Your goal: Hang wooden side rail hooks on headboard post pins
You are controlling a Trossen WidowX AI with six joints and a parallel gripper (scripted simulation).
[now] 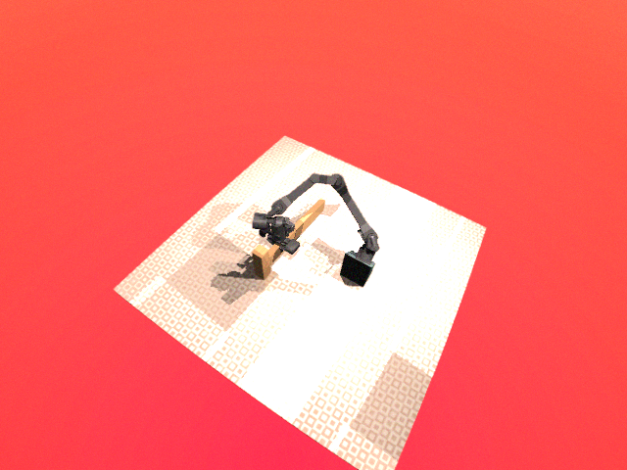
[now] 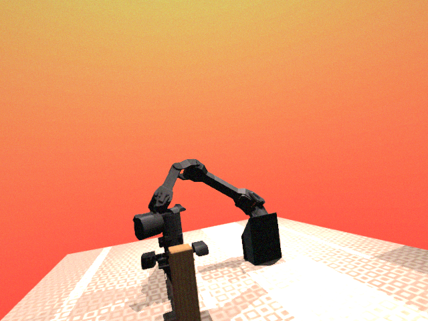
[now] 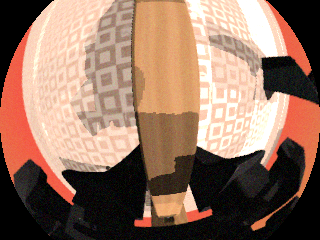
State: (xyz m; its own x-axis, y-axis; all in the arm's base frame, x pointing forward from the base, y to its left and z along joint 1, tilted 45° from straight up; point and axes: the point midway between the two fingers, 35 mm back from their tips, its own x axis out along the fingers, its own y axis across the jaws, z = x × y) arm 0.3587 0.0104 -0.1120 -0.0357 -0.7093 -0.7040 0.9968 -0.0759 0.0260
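Right now the wooden headboard post is 120 mm to the left of my gripper tip, 40 mm above it and 10 mm ahead of it.
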